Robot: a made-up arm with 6 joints.
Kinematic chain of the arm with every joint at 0, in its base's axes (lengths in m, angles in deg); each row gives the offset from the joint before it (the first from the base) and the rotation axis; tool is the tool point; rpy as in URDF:
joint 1: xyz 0.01 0 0.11 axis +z
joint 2: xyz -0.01 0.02 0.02 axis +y
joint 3: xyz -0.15 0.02 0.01 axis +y
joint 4: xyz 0.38 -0.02 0.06 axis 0.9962 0 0.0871
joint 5: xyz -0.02 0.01 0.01 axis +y
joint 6: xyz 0.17 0.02 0.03 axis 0.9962 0 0.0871
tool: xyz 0.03 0.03 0.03 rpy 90 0 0
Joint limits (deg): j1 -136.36..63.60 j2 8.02..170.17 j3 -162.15..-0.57 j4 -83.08..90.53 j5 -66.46..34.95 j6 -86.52..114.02
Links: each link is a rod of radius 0.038 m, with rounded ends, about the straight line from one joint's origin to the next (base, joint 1, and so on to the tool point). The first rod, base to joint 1, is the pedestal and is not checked.
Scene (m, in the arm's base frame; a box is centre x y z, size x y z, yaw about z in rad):
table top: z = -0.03
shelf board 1: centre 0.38 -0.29 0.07 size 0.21 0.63 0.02 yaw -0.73
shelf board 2: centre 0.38 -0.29 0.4 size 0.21 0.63 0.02 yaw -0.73
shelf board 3: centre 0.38 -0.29 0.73 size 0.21 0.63 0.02 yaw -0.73
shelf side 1: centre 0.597 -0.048 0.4 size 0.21 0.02 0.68 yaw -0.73
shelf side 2: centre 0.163 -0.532 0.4 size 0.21 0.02 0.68 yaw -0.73
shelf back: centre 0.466 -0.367 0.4 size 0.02 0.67 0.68 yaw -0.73
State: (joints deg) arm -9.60 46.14 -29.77 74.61 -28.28 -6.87
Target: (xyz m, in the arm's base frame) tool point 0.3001 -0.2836 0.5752
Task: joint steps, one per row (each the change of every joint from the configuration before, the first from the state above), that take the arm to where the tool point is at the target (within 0.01 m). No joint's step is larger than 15 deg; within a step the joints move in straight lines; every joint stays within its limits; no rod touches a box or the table.
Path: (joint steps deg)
1: 8.17 -9.53 7.30 -7.35 -9.55 13.53
2: 8.16 -9.53 7.30 -7.35 -9.54 13.53
3: 8.17 -9.53 7.30 -7.35 -9.54 13.53
4: 8.16 -9.53 7.30 -7.35 -9.55 13.53
5: -7.14 7.43 -13.76 8.66 13.81 -9.34
6: -7.13 7.43 -13.76 8.66 13.80 -9.34
7: -7.14 7.43 -13.77 8.66 13.81 -9.34
8: -7.14 7.43 -13.76 8.67 13.81 -9.34
9: -7.14 7.43 -13.76 8.66 13.81 -9.34
10: -11.44 8.86 -4.49 -8.94 -10.17 -4.68
11: -11.44 8.86 -4.49 -8.94 -10.17 -4.67

